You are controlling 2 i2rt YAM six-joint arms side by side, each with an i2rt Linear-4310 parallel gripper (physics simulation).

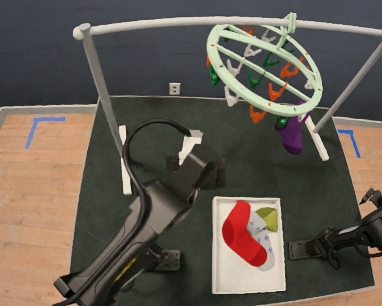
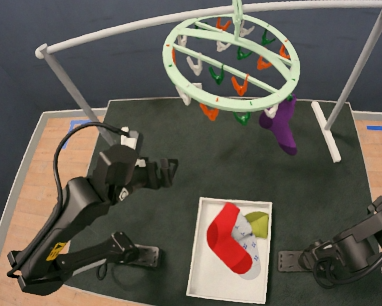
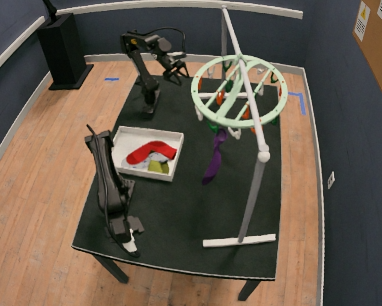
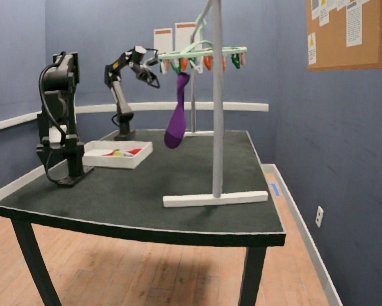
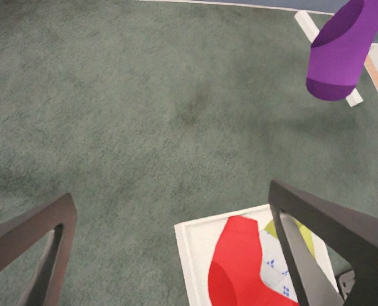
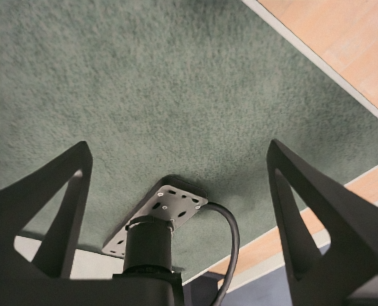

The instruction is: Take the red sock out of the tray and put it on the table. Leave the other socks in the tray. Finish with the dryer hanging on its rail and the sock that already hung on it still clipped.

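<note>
The red sock (image 1: 242,232) (image 2: 220,235) (image 3: 152,149) (image 5: 235,260) lies in the white tray (image 1: 215,250) (image 2: 195,255) (image 4: 115,162), partly over a pale blue-patterned sock (image 1: 270,260) (image 2: 253,245). A green sock (image 1: 268,219) (image 2: 260,224) (image 3: 158,166) lies beside them in the tray. The purple sock (image 1: 290,135) (image 2: 284,125) (image 3: 215,160) (image 4: 176,120) hangs clipped on the pale green dryer (image 1: 260,106) (image 2: 230,103), which hangs on its rail (image 1: 170,22) (image 2: 125,30). My left gripper (image 2: 173,172) (image 5: 171,196) is open and empty, raised beside the tray. My right gripper (image 6: 178,148) is open and empty, above its own arm's base.
The rail's uprights (image 1: 102,80) (image 4: 217,100) stand on white feet (image 1: 125,165) (image 3: 237,241) on the dark table. Coloured clips (image 1: 257,114) (image 2: 240,85) dangle under the dryer. The right arm's base (image 1: 300,250) (image 2: 290,261) is close beside the tray.
</note>
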